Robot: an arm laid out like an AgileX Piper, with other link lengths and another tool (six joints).
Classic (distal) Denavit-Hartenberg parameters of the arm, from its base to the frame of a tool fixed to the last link. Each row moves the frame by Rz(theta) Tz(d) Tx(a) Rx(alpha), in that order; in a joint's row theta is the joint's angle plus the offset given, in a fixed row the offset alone. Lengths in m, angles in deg.
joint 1: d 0.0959  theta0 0  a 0  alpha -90
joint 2: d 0  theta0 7.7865  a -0.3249  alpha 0
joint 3: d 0  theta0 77.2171  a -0.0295  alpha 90
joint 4: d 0.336  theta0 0  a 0  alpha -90
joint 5: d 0  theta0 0  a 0  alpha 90
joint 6: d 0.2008  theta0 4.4  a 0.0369  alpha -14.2
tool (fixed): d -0.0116  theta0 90  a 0  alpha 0
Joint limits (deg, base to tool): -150..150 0..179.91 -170..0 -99.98..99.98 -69.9..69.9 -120..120
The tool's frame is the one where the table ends.
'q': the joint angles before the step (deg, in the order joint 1, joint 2, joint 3, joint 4, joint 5, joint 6). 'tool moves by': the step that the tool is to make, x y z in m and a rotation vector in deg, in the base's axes. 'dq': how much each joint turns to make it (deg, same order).
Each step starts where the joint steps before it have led.
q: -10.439 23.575 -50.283 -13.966 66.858 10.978
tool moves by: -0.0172 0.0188 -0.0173 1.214 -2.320 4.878
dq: -0.067 -6.759 4.059 5.473 -0.010 -3.615
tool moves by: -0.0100 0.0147 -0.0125 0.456 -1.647 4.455
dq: 0.116 -4.688 2.791 4.457 0.018 -3.400
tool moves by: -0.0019 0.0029 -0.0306 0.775 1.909 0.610
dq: -0.052 -3.079 5.076 0.851 0.002 -0.326
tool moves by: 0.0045 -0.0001 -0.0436 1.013 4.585 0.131
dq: -0.018 -1.516 6.675 0.225 -0.467 -0.016
